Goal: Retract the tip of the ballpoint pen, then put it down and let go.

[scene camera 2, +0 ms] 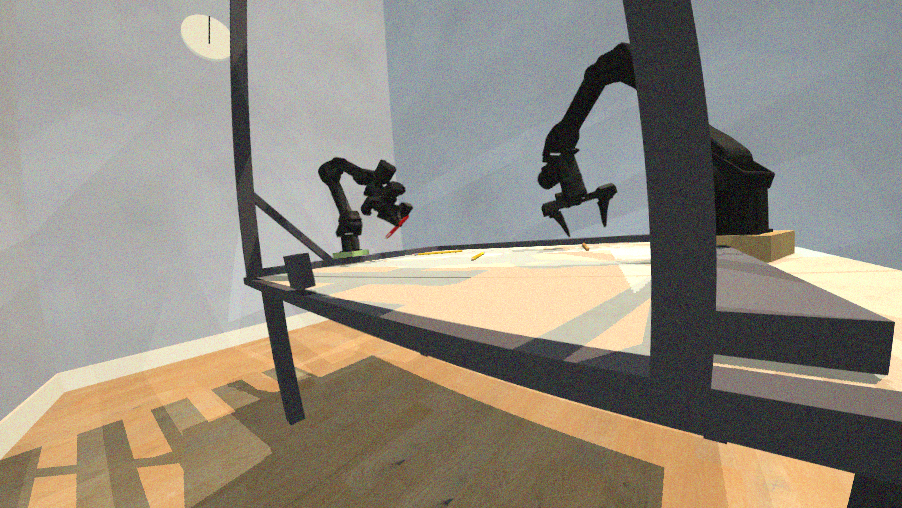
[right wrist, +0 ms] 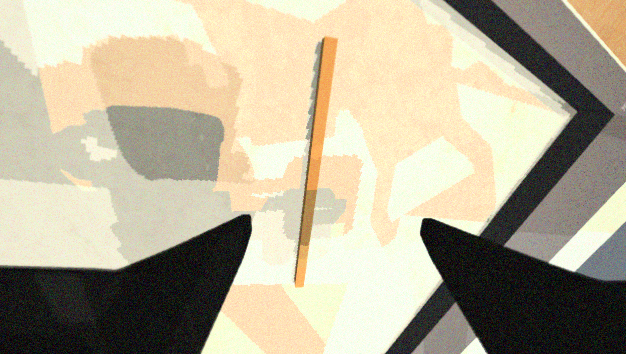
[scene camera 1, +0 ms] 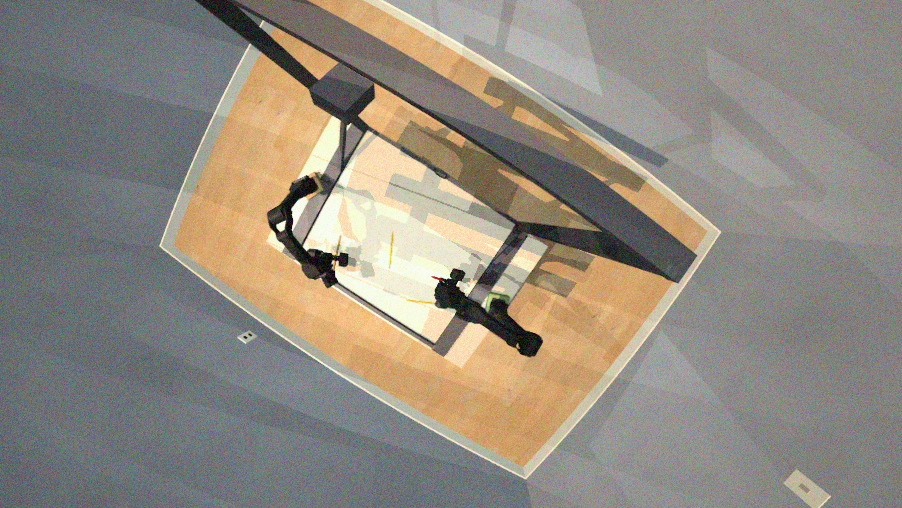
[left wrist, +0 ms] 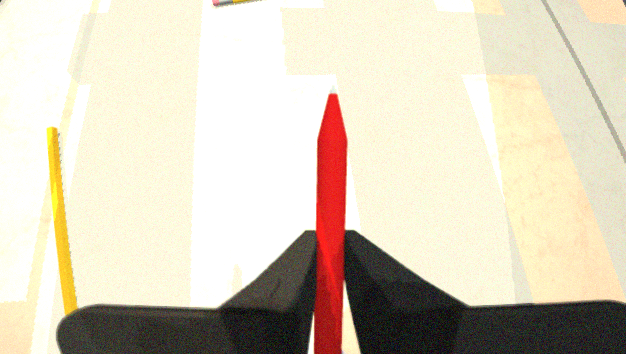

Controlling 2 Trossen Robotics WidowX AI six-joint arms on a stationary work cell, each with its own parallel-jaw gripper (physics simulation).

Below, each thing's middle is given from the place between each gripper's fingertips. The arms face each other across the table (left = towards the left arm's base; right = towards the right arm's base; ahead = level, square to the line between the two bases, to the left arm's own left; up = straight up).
Labels:
Right now the red ballpoint pen (left wrist: 332, 144) is 10 mm to the left of my left hand. Round my left hand: orange stick (right wrist: 329, 44) 500 mm to the right, 200 mm ahead, 100 mm below.
I see my right gripper 40 mm above the orange stick and 10 mm to the right of it. Round my right hand: red ballpoint pen 520 mm to the left, 200 mm behind, 60 mm above.

